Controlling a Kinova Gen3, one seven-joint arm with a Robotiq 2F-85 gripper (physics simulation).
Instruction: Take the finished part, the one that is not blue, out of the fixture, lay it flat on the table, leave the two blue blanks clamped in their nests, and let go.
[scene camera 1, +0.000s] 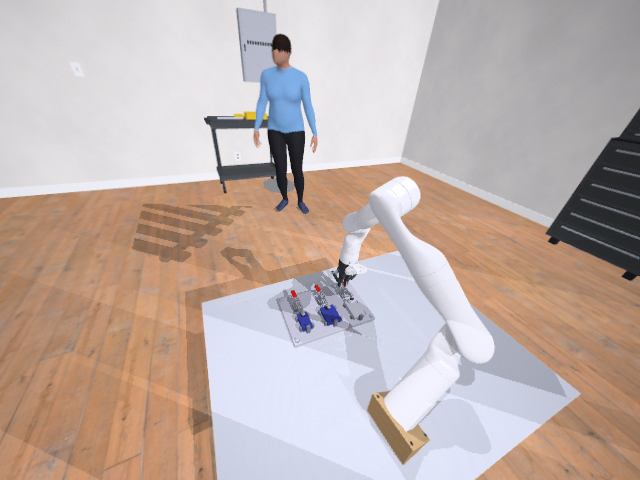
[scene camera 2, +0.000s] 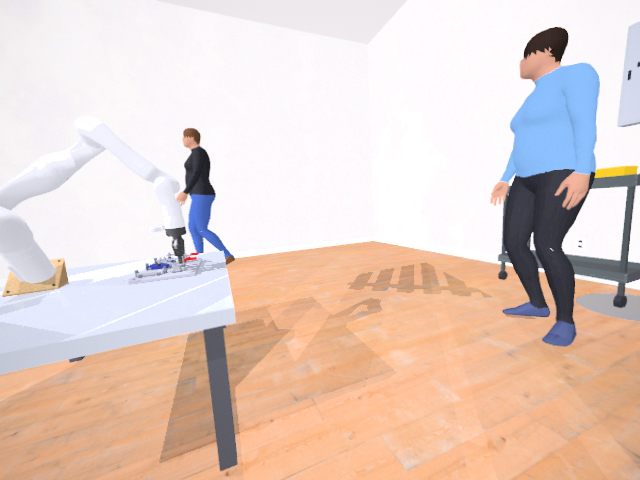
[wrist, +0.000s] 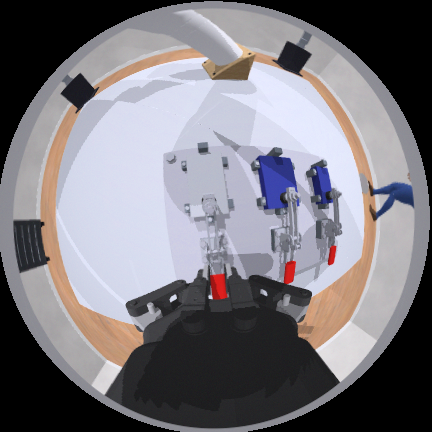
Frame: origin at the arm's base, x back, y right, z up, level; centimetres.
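Seen in the pictures: gripper, between the fingertips: (scene camera 1: 342, 286) (scene camera 2: 182, 264) (wrist: 216, 270); arm's base, origin of its link: (scene camera 1: 397, 412) (scene camera 2: 39, 273) (wrist: 227, 56).
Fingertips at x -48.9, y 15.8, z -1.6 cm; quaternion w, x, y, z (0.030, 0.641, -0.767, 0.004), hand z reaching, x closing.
Offsets run from my fingertips to a thing's top centre. "spot": to the spot under its first point. Level surfaces: height alone.
The finished part, a light grey plate {dx +11.5, dy -1.5, dz -1.4 cm} (scene camera 1: 355, 310) (wrist: 206, 175), lies in the end nest of the grey fixture (scene camera 1: 288, 321) (scene camera 2: 155, 278) (wrist: 175, 210). Its toggle clamp's arm reaches over the part's edge; I cannot tell whether its tip touches. My gripper (scene camera 1: 343, 282) (scene camera 2: 179, 258) (wrist: 216, 270) is shut on that clamp's red handle {dx -1.5, dy +0.3, dz +2.7 cm} (wrist: 218, 285), beyond the part. The larger blue blank {dx +9.5, dy -12.3, dz -1.0 cm} (scene camera 1: 329, 314) (wrist: 278, 181) sits in the middle nest and the smaller blue blank {dx +7.6, dy -23.1, dz -0.4 cm} (scene camera 1: 303, 321) (wrist: 322, 184) in the other end nest, each under its clamp arm.
The other two clamps' red handles {dx -4.1, dy -10.5, dz +0.6 cm} (wrist: 290, 272) {spot: dx -5.5, dy -20.9, dz +1.2 cm} (wrist: 332, 255) stand beside my gripper. The fixture lies on the white table {dz -4.6 cm} (scene camera 1: 258, 392) (scene camera 2: 118, 315) (wrist: 110, 190), near its far edge. My arm's wooden base block (scene camera 1: 395, 428) (wrist: 235, 69) is at the opposite side. A person (scene camera 1: 284, 100) (scene camera 2: 553, 124) stands beyond the table.
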